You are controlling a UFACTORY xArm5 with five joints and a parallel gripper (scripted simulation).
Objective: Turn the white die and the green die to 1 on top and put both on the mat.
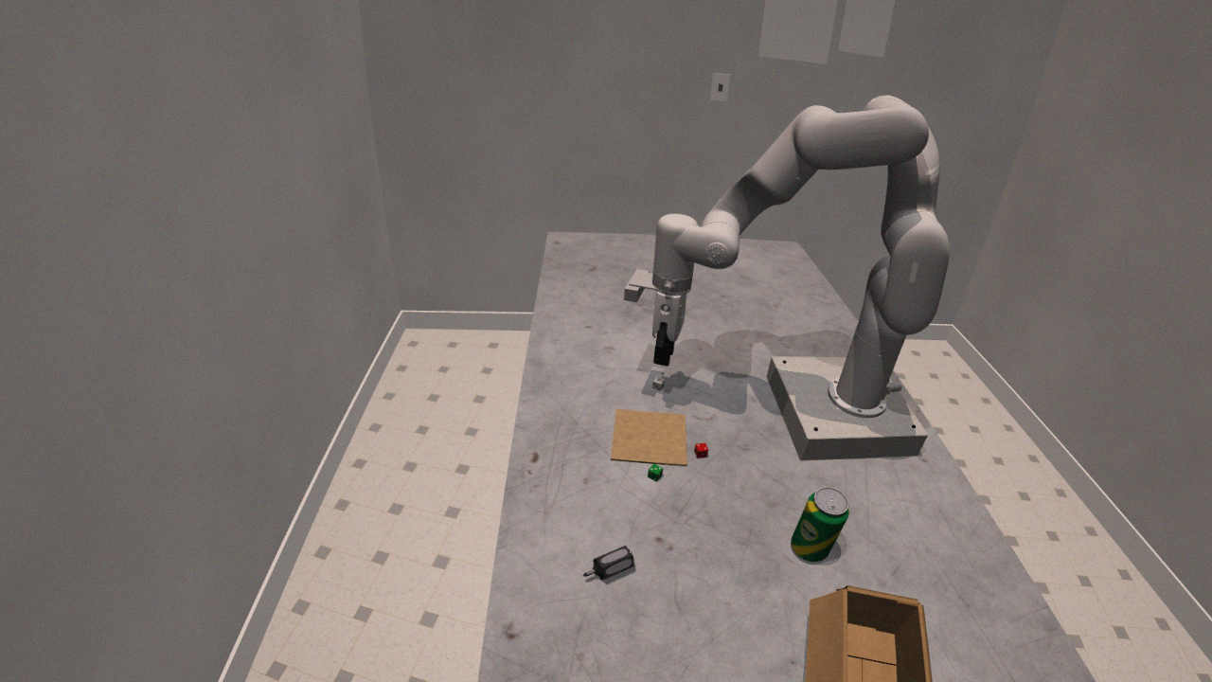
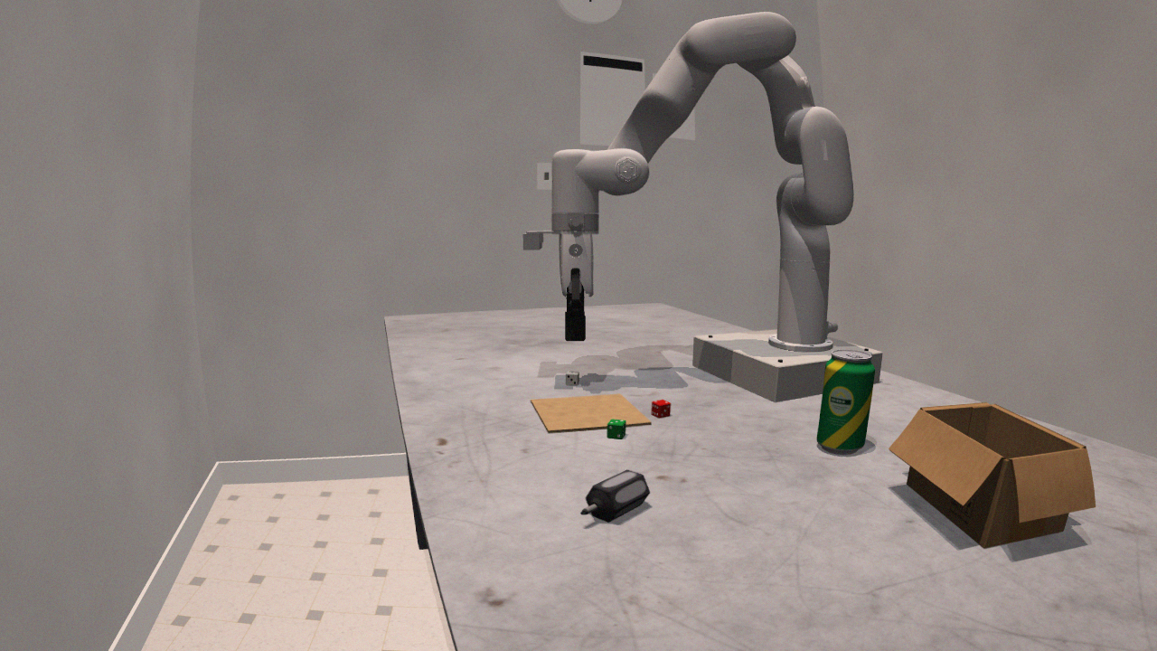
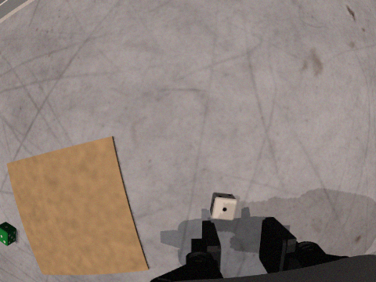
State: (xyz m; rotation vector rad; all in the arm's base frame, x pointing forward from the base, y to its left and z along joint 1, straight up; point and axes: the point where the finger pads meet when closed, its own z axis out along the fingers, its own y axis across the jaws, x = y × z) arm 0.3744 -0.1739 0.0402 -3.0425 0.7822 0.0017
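Now: hand 90 mm above the white die. Round my hand: tan mat: 140 mm to the left, 100 mm below, 60 mm ahead; green die: 240 mm to the left, 90 mm below, 80 mm ahead; red die: 210 mm to the left, 90 mm below, 20 mm behind.
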